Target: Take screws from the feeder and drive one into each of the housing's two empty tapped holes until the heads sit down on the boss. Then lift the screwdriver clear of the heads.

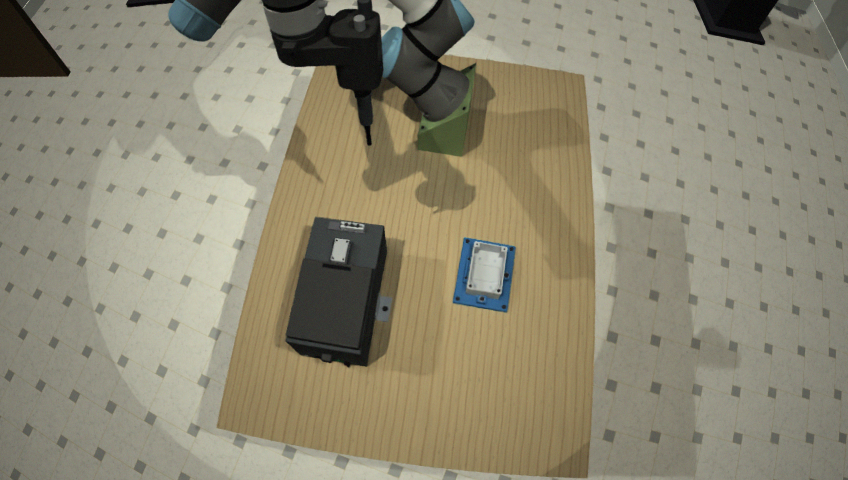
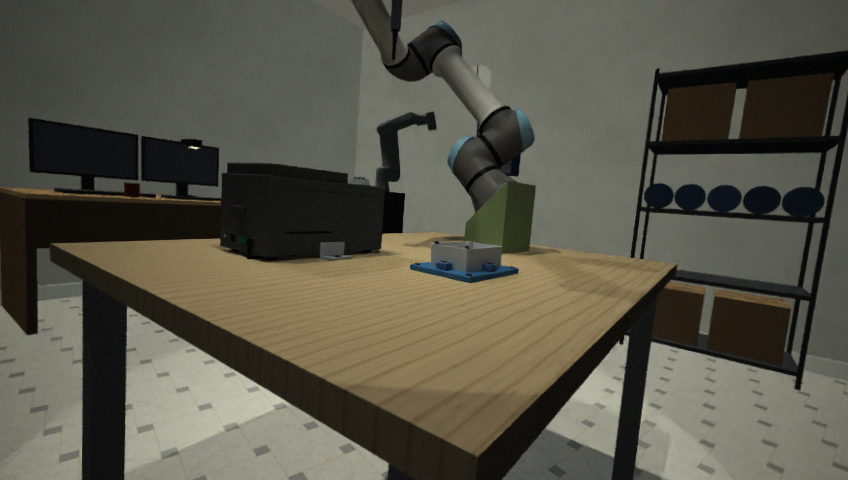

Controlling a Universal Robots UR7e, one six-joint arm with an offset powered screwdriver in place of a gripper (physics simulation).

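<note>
There's a black screw feeder (image 2: 357, 220) here, and you'd find it in image 1 (image 1: 364, 251) too. I can also see a blue fixture plate (image 1: 468, 300), which is in image 2 (image 2: 425, 267) as well, plus a light grey housing (image 1: 483, 272).
</note>
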